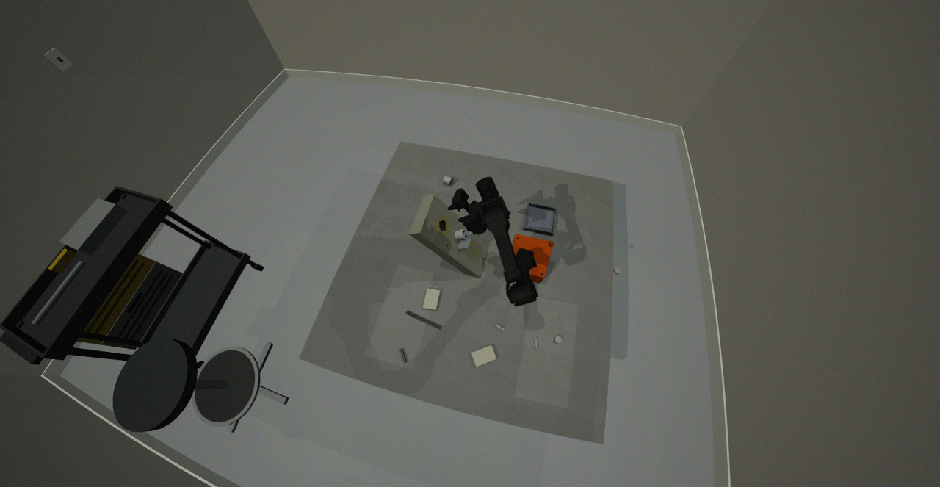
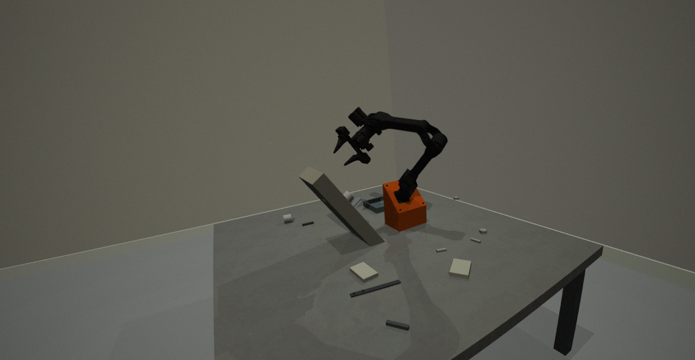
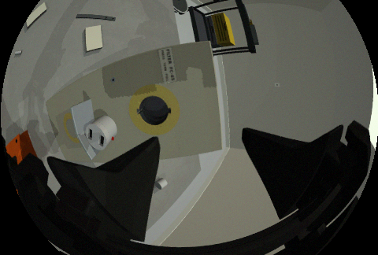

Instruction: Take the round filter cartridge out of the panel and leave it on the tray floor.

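Right now my gripper tip is 3 cm past the round filter cartridge, 1 cm to the left of it and 17 cm above it. From my gripper tip the other things lie so: grey tray 34 cm behind, 30 cm to the right, 36 cm below; beige service panel 2 cm ahead, 19 cm below.
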